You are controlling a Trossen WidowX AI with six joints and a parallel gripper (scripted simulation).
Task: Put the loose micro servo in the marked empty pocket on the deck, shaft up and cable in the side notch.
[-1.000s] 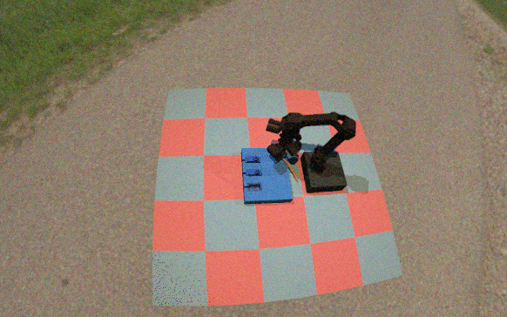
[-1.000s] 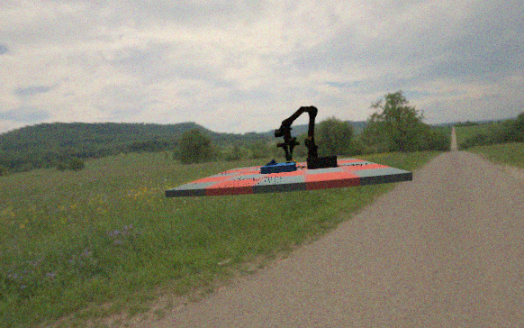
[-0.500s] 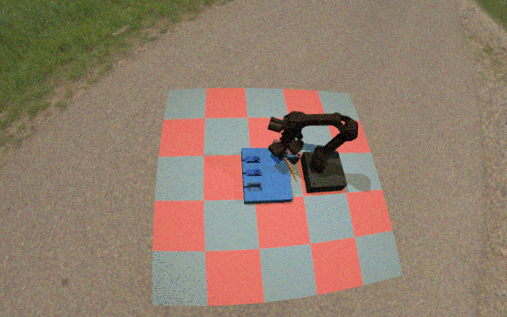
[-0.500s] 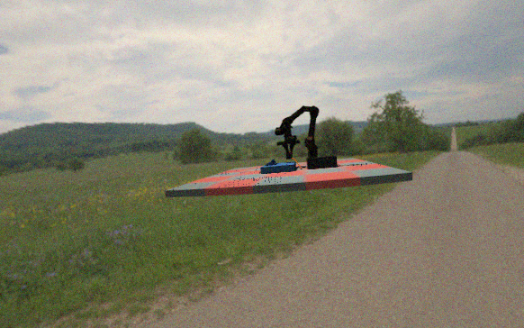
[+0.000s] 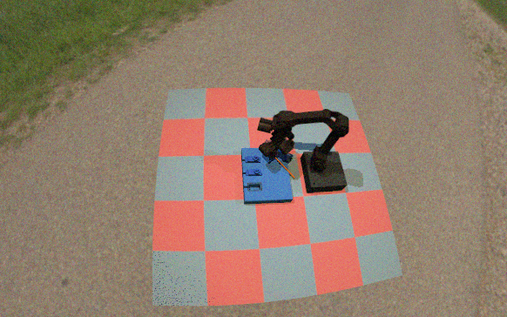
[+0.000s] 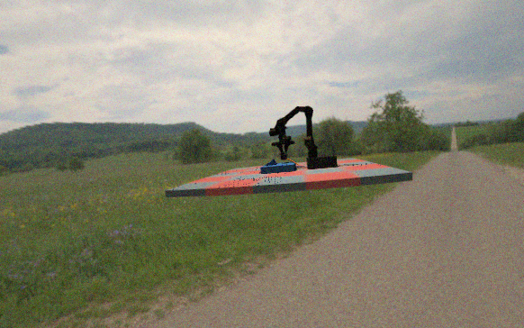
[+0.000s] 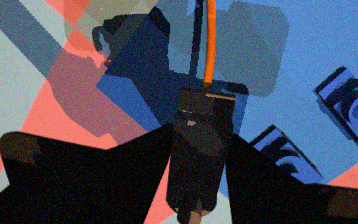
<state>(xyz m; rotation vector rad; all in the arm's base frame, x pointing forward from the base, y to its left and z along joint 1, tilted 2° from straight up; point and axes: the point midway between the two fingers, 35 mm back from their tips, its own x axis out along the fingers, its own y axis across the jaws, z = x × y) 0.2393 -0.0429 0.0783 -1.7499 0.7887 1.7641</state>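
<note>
Now: gripper tip 100 mm above the deck, 80 mm to the right of it and 20 mm past it.
</note>
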